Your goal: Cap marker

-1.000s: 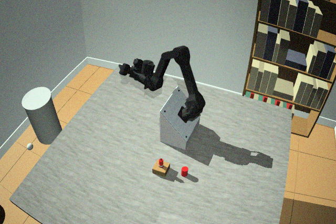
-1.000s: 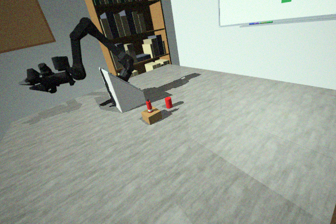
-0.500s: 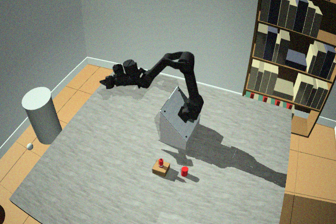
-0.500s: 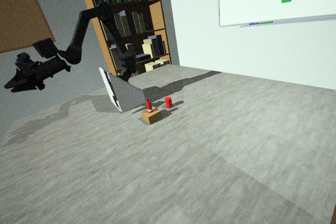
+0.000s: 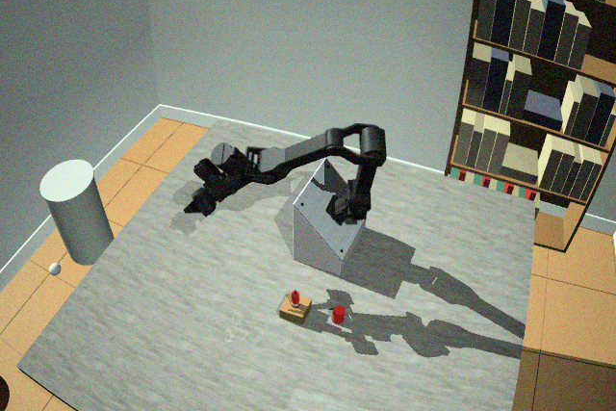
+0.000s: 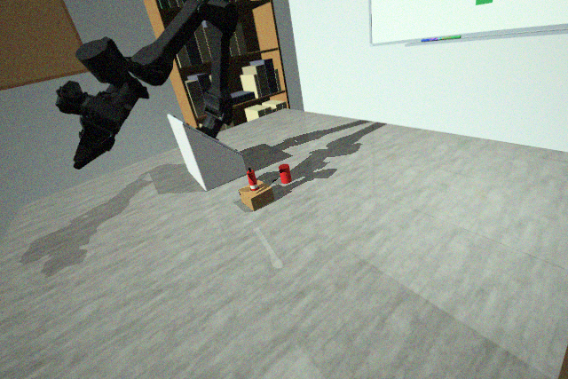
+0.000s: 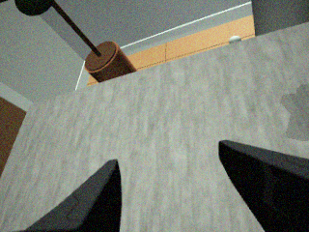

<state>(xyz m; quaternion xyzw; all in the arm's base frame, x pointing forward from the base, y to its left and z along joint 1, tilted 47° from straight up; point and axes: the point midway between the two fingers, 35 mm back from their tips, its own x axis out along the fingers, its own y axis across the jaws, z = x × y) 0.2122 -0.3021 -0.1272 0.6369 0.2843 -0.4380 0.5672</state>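
My gripper tip is 30 mm short of the red cap, 430 mm to the right of it and 210 mm above it. The rest, counted from my gripper tip: holder block: 40 mm ahead, 310 mm to the left, 220 mm below.
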